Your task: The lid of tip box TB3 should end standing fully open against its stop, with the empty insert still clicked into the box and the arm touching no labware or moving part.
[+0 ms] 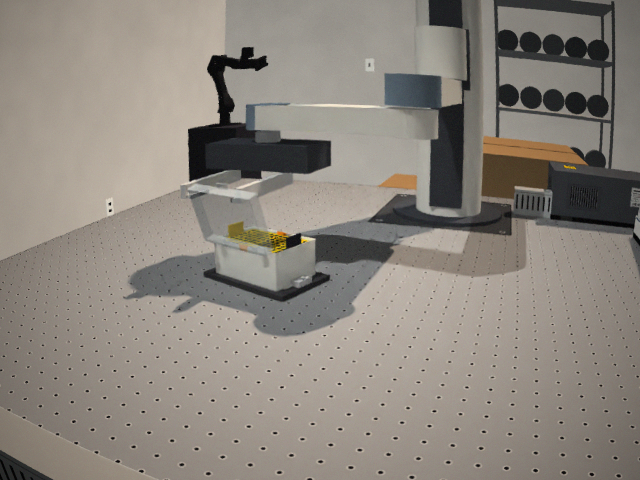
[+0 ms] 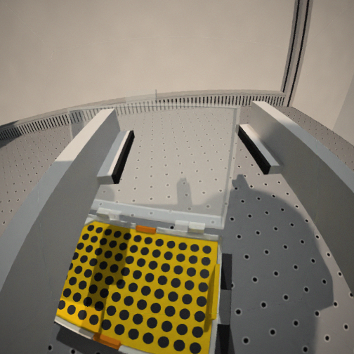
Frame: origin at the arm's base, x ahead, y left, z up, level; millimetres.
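Where they show: gripper, fingertip midpoint: (image 1: 209,193); arm's base, link origin: (image 1: 448,217).
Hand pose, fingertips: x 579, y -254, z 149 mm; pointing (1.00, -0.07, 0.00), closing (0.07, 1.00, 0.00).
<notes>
Things, the pixels of their top centre, and the offset from my fingertips. "spot": a spot on its surface instead. Level surfaces: height alone.
- white tip box TB3, top centre: (image 1: 263,235) 64 mm back, 49 mm left, 70 mm down
- yellow insert, top centre: (image 1: 263,229) 64 mm back, 49 mm left, 62 mm down
- clear lid, surface spot: (image 1: 231,214) spot: 18 mm ahead, 43 mm left, 21 mm down
- black base plate, surface spot: (image 1: 242,286) spot: 13 mm back, 38 mm left, 131 mm down
- perforated table, surface height: 136 mm down
The white tip box TB3 (image 1: 245,267) stands upright, with the yellow insert (image 1: 255,238) (image 2: 150,280) seated level in it. Orange clips (image 2: 146,230) (image 2: 106,341) show at two opposite edges of the insert. The clear lid (image 1: 231,214) (image 2: 155,212) is raised on its hinge and leans back, away from the box. Whether it rests on its stop cannot be told. My gripper (image 1: 212,192) (image 2: 184,117) is shut as far as it goes, its fingers still a wide gap apart, with nothing held. The fingers are at the lid's top edge; whether they touch it is unclear.
The box sits on a black base plate (image 1: 242,286) on the perforated table (image 1: 361,361). The dark gripper body (image 1: 263,155) hangs above the box. The arm's column (image 1: 447,170) stands behind at the right. A second black arm (image 1: 220,85) stands behind at the left.
</notes>
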